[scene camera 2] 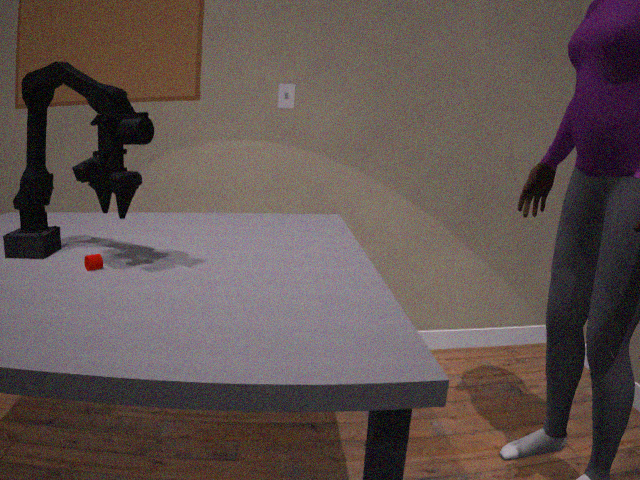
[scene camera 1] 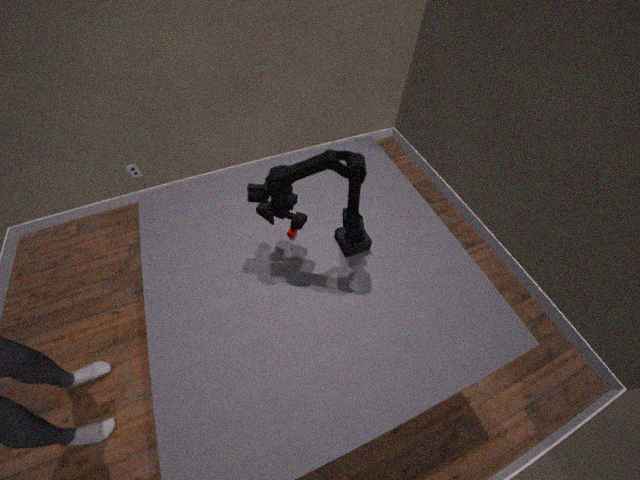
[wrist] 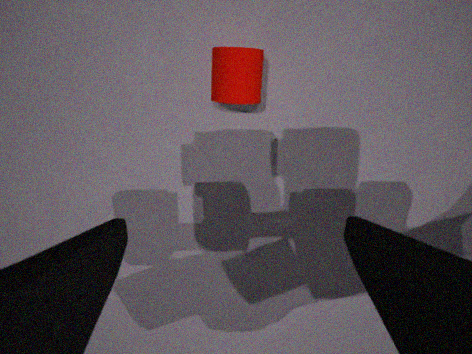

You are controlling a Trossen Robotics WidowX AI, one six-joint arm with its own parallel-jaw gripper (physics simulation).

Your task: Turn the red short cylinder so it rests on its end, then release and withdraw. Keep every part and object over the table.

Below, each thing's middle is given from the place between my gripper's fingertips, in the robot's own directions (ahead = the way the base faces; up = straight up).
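Labels:
The red short cylinder [wrist: 236,72] is here, and I find my hand 3 cm to the left of it, 5 cm past it and 10 cm above it.

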